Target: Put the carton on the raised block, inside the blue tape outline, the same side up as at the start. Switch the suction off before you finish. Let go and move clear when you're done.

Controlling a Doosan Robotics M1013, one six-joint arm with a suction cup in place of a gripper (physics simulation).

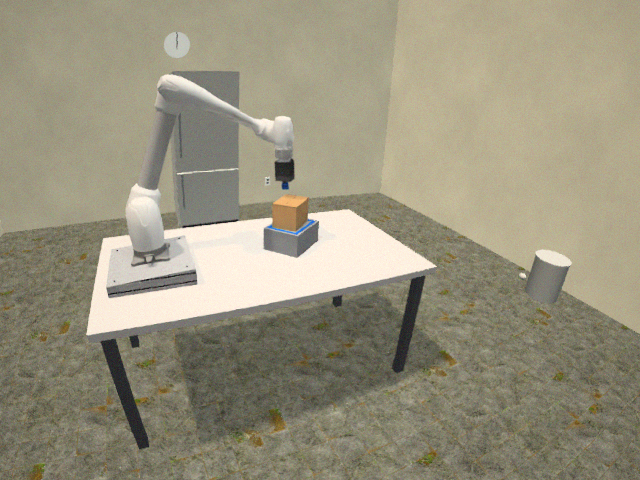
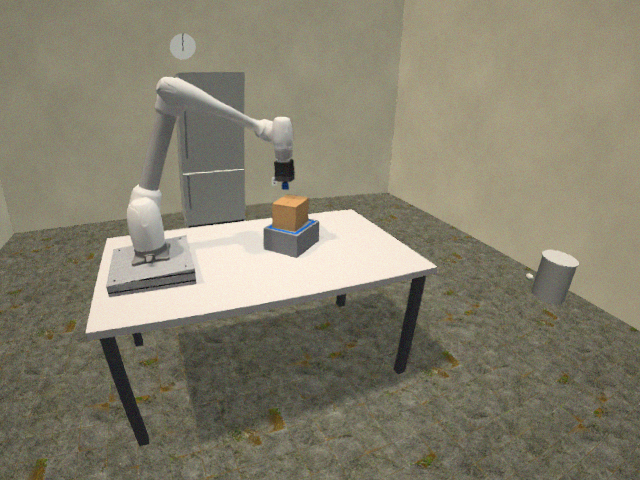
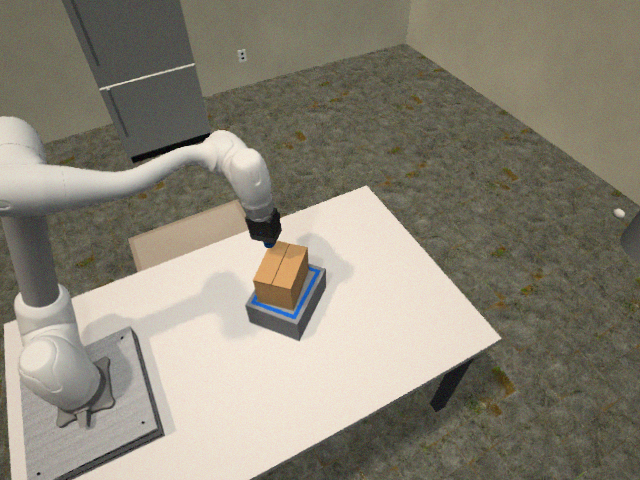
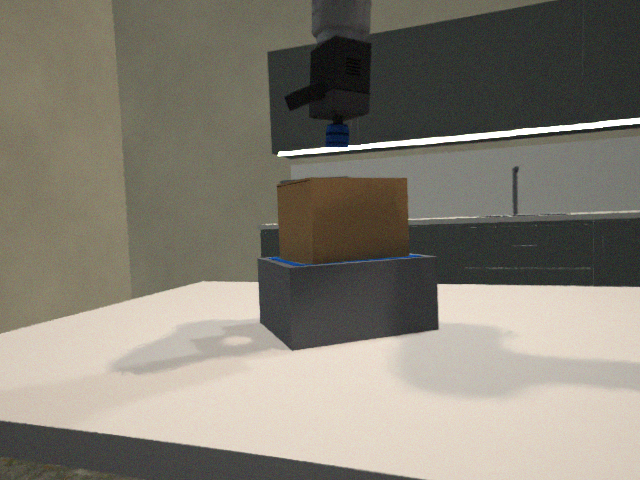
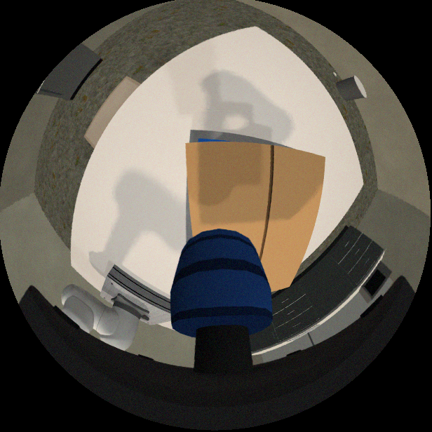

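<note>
The orange-brown carton stands upright on the grey raised block, its seamed face up. The blue tape outline shows around its near sides, and the carton sits inside the parts that show; the far sides are partly hidden. My blue suction cup hangs above the carton's top with a visible gap, holding nothing. It points straight down.
The block stands on the white table. My arm's grey base plate is at the table's left end. A beige low object is beyond the table's back edge. A grey bin stands on the floor at the right.
</note>
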